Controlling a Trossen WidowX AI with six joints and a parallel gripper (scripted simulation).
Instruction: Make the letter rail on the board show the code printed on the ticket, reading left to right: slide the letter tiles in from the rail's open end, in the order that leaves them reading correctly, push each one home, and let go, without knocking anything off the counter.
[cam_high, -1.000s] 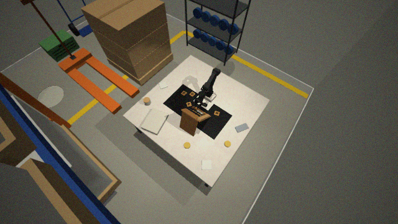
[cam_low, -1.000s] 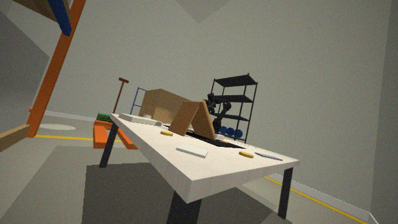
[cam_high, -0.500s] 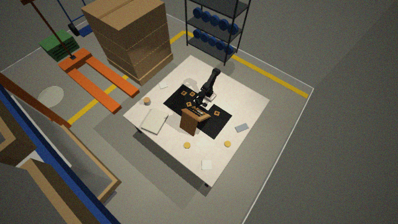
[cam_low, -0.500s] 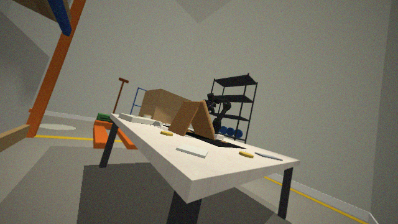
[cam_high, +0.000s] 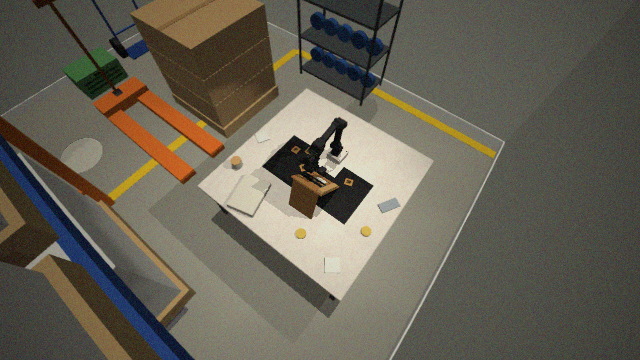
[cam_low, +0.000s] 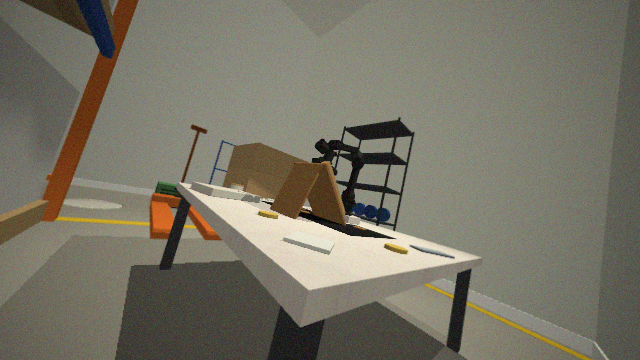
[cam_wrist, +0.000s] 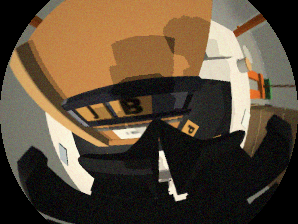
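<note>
Now: the white ticket 10 cm below my gripper tip, 6 cm to the left of it and 4 cm behind it. Round my gripper tip: black mat (18 cm below, 13 cm behind, 1 cm to the right); grey card (56 cm to the left, 18 cm below, 17 cm behind).
</note>
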